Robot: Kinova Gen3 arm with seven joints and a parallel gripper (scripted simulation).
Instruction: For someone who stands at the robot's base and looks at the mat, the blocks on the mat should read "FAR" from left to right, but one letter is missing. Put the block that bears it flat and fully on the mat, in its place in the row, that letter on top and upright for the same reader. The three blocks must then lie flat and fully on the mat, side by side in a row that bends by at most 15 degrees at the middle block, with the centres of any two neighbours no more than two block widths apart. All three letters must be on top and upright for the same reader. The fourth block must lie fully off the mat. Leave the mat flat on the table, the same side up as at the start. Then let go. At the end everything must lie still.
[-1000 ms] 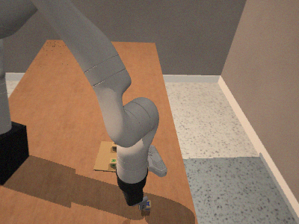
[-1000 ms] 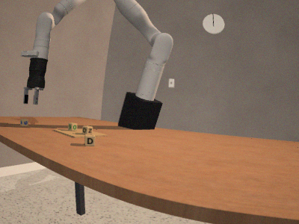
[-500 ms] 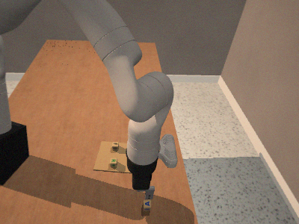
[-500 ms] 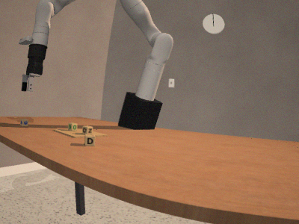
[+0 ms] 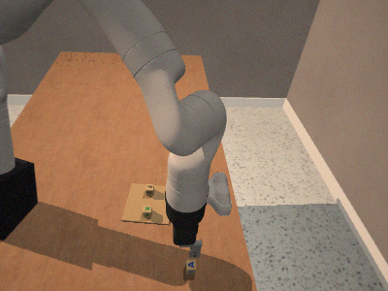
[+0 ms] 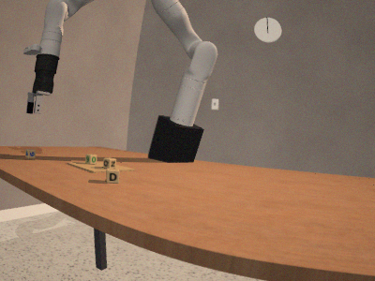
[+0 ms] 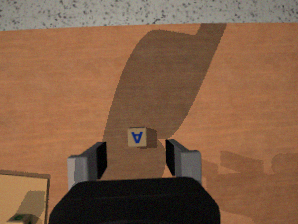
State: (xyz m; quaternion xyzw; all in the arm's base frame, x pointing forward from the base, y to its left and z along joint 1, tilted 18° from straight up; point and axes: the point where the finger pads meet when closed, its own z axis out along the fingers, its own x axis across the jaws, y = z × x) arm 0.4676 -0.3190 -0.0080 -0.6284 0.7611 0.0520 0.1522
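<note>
Now: hand 14 cm above the block. From my hand the other things lie so: tan mat (8 cm behind, 23 cm to the left, 15 cm below).
</note>
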